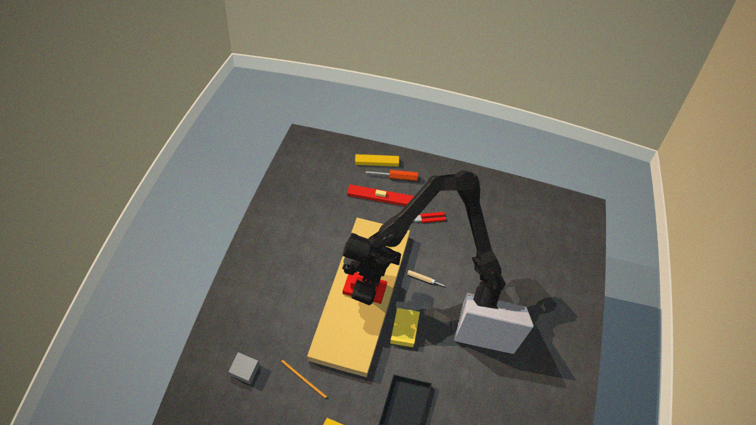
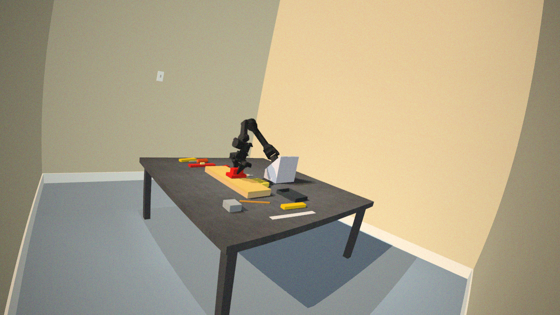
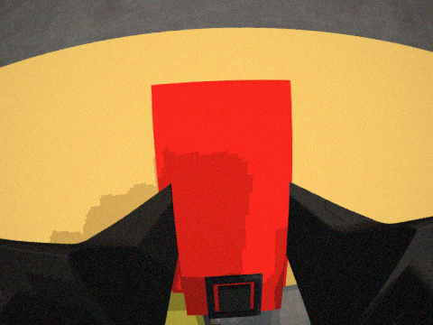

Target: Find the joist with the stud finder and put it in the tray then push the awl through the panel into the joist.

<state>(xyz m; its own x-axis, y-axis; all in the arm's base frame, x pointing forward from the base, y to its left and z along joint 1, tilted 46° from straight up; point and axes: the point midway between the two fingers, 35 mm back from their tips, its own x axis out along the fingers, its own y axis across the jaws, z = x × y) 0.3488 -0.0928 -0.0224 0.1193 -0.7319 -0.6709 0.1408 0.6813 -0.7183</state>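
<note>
Now: gripper tip 4 cm past the square indicator, 1 cm to the right of it and 3 cm below it. From my gripper tip the other things lie so: red stud finder 2 cm behind, 2 cm above; then awl 20 cm behind, 8 cm to the right, 6 cm below; then yellow block 14 cm behind, 10 cm to the left, 5 cm below.
</note>
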